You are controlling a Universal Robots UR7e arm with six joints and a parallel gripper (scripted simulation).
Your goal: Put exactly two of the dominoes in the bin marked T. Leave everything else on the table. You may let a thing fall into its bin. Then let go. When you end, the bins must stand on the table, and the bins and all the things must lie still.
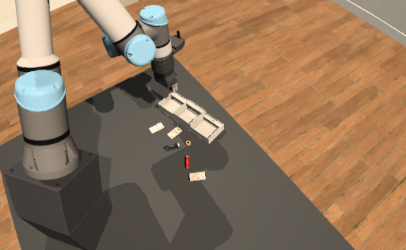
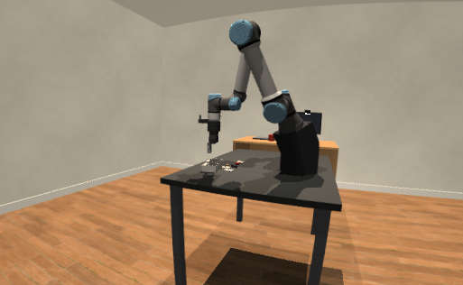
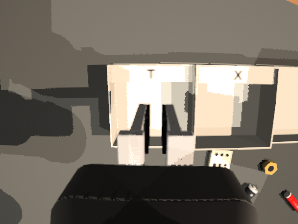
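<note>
Right now my hand is 8 cm past the black cylinder, 16 cm to the left of it and 12 cm above it. The rest, counted from my hand: red cylinder: 6 cm behind, 24 cm to the right, 12 cm below; then yellow nut: 3 cm behind, 17 cm to the right, 12 cm below.
</note>
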